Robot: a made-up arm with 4 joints.
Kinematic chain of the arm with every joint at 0, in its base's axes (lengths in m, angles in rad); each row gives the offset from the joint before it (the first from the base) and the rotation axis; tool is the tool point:
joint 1: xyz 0 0 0.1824 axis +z
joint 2: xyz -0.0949 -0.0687 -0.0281 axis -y
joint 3: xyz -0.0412 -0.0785 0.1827 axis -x
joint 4: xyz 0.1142 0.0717 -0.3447 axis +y
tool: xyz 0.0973 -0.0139 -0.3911
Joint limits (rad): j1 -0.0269..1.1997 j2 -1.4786..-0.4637 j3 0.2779..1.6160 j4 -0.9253..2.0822
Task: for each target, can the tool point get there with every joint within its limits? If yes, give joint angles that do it. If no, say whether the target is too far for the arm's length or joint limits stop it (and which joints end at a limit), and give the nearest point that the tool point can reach.
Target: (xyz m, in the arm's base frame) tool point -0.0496 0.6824 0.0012
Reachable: no: joint limits stop it (at a limit: joint 1, joint 2, joint 3, joint 4) | nearest point 0.2721 0.0666 -0.3270 | short by 0.768 m
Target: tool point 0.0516 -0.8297 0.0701
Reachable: yes | joints 0.3735 -0.9699 1.1370 0.4789
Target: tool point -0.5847 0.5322 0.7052
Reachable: no: joint limits stop it (at a limit: joint 1, joint 3) | nearest point -0.3231 -0.1544 0.3991 | short by 0.796 m
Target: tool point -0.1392 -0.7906 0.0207
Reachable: yes | joints 0.2697 -1.0608 0.9699 0.4397
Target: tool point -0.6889 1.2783 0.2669
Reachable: no: too far | nearest point -0.4091 -0.1460 0.2399 | short by 1.452 m
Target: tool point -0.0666 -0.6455 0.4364
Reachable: yes | joints 0.3245 -0.7177 1.5106 1.5563
